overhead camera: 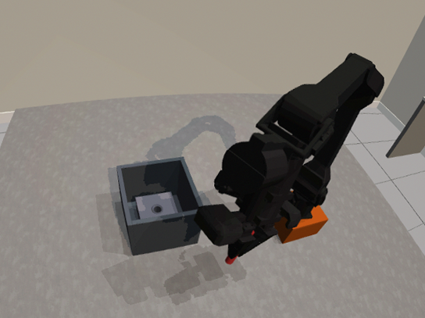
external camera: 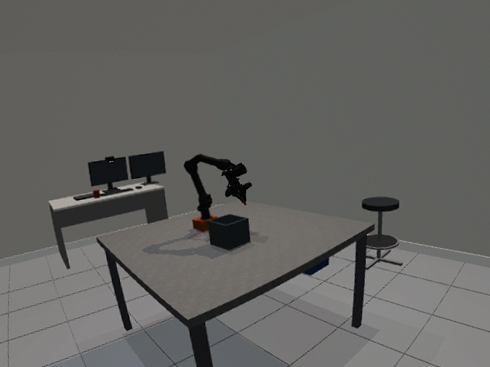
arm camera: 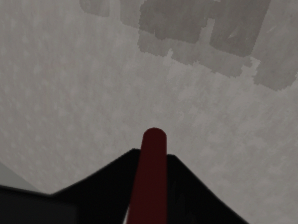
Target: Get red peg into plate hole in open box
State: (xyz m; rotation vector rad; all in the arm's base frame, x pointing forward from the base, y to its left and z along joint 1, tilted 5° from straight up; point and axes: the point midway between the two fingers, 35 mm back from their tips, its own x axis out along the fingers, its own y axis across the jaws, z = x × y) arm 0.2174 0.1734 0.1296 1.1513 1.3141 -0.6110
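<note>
My gripper tip is 18 cm to the left of the light grey plate, 13 cm short of it and 13 cm above it. Also, from my gripper tip: red peg: 2 cm above, 1 cm to the right.
</note>
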